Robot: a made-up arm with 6 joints. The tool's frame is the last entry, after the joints.
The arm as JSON. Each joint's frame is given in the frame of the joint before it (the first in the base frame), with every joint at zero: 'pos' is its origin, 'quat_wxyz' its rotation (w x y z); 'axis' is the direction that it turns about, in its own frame. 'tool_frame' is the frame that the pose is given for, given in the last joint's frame.
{
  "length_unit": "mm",
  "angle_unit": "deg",
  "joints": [
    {
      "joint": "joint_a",
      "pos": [
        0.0,
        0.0,
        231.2
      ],
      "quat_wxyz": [
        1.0,
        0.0,
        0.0,
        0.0
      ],
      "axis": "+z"
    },
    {
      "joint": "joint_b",
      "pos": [
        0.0,
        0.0,
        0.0
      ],
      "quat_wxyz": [
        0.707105,
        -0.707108,
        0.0,
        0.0
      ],
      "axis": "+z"
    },
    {
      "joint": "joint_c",
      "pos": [
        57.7,
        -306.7,
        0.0
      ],
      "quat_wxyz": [
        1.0,
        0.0,
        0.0,
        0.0
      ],
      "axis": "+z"
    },
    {
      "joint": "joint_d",
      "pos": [
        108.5,
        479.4,
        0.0
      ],
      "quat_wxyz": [
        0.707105,
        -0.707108,
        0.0,
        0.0
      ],
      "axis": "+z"
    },
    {
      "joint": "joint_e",
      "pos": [
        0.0,
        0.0,
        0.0
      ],
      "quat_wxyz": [
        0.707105,
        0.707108,
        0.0,
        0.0
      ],
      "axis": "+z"
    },
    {
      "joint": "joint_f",
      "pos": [
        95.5,
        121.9,
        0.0
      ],
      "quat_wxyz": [
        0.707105,
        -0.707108,
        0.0,
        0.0
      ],
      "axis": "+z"
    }
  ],
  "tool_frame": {
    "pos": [
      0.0,
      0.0,
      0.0
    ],
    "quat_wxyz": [
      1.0,
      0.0,
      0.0,
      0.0
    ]
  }
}
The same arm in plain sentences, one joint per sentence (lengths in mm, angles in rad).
The arm has six revolute joints in a row. What follows holds with every joint at zero, and every direction is one of the base frame's. Joint 1 lies 231.2 mm along +z from the base frame's origin and rotates about +z. Joint 2 lies at the same point as joint 1 and rotates about +y. Joint 3 lies 57.7 mm along +x and 306.7 mm along +z from joint 2 and rotates about +y. Joint 4 lies 108.5 mm along +x and 479.4 mm along -z from joint 3 and rotates about -z. Joint 5 lies at the same point as joint 4 and rotates about +y. Joint 6 lies 95.5 mm along +x and 121.9 mm along -z from joint 5 and rotates about -z. The tool frame, which is the frame that the pose is given for, lies at the same point as joint 6; its axes are the base frame's turned by roll 3.1416, pitch 0.0000 and yaw 0.0000 rad (as in URDF: about the fixed x, then y, then z).
